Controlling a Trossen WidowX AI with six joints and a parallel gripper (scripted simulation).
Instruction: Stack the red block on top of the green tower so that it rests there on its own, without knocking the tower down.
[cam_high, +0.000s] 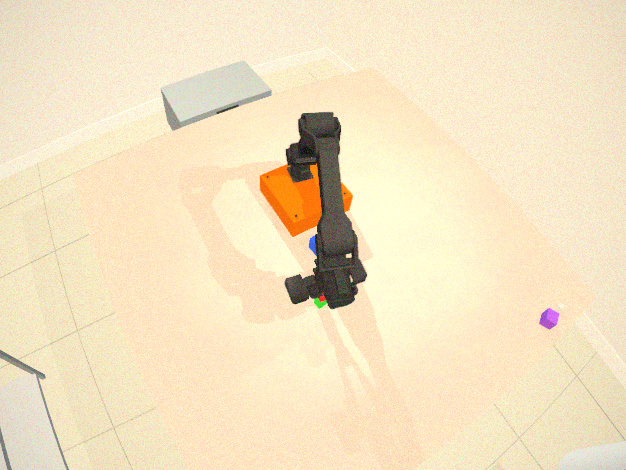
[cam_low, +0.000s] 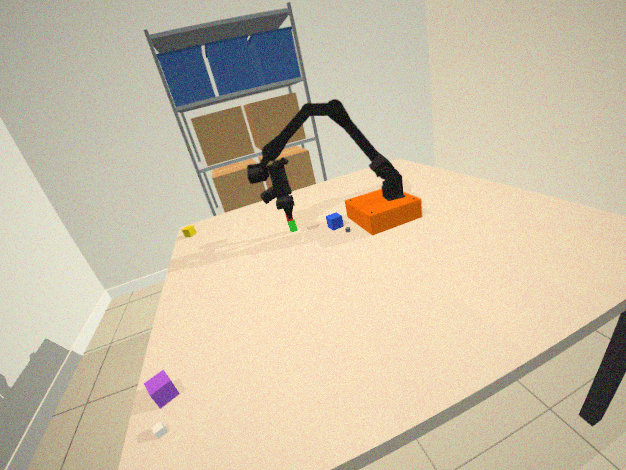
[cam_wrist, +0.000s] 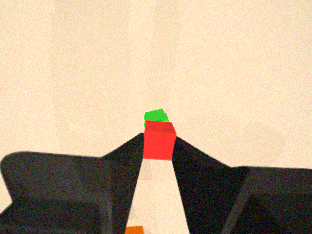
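Now: gripper tip right at the red block. Also, from my gripper tip: tiny grey cube 19 cm behind, 13 cm to the left, 5 cm below; then blue cube 16 cm behind, 6 cm to the left, 3 cm below; then yellow cube 47 cm ahead, 25 cm to the right, 4 cm below.
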